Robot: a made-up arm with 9 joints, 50 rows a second.
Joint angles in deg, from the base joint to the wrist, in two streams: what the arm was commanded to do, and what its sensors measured. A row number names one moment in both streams.
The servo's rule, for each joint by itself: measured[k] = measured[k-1] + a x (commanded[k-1-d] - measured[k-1]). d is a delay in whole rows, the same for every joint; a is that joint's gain. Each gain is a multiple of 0.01, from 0.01 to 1. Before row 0 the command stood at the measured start. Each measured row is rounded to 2 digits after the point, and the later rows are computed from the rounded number. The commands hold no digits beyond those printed.
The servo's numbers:
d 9
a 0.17 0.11 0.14 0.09 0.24 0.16 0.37 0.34 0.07
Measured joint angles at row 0:
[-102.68, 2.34, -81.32, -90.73, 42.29, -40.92, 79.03, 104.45, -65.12]
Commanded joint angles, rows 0 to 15:
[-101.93, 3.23, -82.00, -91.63, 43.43, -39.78, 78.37, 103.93, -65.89]
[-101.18, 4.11, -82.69, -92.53, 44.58, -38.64, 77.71, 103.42, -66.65]
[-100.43, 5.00, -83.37, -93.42, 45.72, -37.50, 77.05, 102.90, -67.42]
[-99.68, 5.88, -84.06, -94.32, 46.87, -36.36, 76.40, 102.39, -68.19]
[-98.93, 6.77, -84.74, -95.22, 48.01, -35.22, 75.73, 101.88, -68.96]
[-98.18, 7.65, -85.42, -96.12, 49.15, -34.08, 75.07, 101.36, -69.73]
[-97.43, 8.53, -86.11, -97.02, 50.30, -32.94, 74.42, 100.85, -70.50]
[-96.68, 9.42, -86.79, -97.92, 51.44, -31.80, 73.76, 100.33, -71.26]
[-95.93, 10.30, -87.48, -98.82, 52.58, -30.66, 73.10, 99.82, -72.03]
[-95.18, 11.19, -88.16, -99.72, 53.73, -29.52, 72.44, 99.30, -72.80]
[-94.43, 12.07, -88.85, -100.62, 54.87, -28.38, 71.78, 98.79, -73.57]
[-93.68, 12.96, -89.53, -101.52, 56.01, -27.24, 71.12, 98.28, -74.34]
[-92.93, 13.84, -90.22, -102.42, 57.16, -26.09, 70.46, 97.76, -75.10]
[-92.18, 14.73, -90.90, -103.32, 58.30, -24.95, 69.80, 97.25, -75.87]
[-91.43, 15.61, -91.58, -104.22, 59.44, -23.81, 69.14, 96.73, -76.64]
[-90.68, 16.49, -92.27, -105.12, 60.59, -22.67, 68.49, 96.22, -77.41]
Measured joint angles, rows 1 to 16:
[-102.68, 2.34, -81.32, -90.73, 42.29, -40.92, 79.03, 104.45, -65.12]
[-102.68, 2.34, -81.32, -90.73, 42.29, -40.92, 79.03, 104.45, -65.12]
[-102.68, 2.34, -81.32, -90.73, 42.29, -40.92, 79.03, 104.45, -65.12]
[-102.68, 2.34, -81.32, -90.73, 42.29, -40.92, 79.03, 104.45, -65.12]
[-102.68, 2.34, -81.32, -90.73, 42.29, -40.92, 79.03, 104.45, -65.12]
[-102.68, 2.34, -81.32, -90.73, 42.29, -40.92, 79.03, 104.45, -65.12]
[-102.68, 2.34, -81.32, -90.73, 42.29, -40.92, 79.03, 104.45, -65.12]
[-102.68, 2.34, -81.32, -90.73, 42.29, -40.92, 79.03, 104.45, -65.12]
[-102.68, 2.34, -81.32, -90.73, 42.29, -40.92, 79.03, 104.45, -65.12]
[-102.55, 2.44, -81.42, -90.81, 42.56, -40.74, 78.79, 104.27, -65.17]
[-102.32, 2.62, -81.60, -90.96, 43.04, -40.40, 78.39, 103.98, -65.27]
[-102.00, 2.88, -81.85, -91.18, 43.68, -39.94, 77.89, 103.61, -65.42]
[-101.61, 3.21, -82.16, -91.46, 44.45, -39.37, 77.34, 103.20, -65.61]
[-101.15, 3.60, -82.52, -91.80, 45.30, -38.71, 76.74, 102.75, -65.84]
[-100.65, 4.05, -82.93, -92.19, 46.22, -37.97, 76.12, 102.28, -66.11]
[-100.10, 4.54, -83.38, -92.62, 47.20, -37.17, 75.49, 101.79, -66.42]

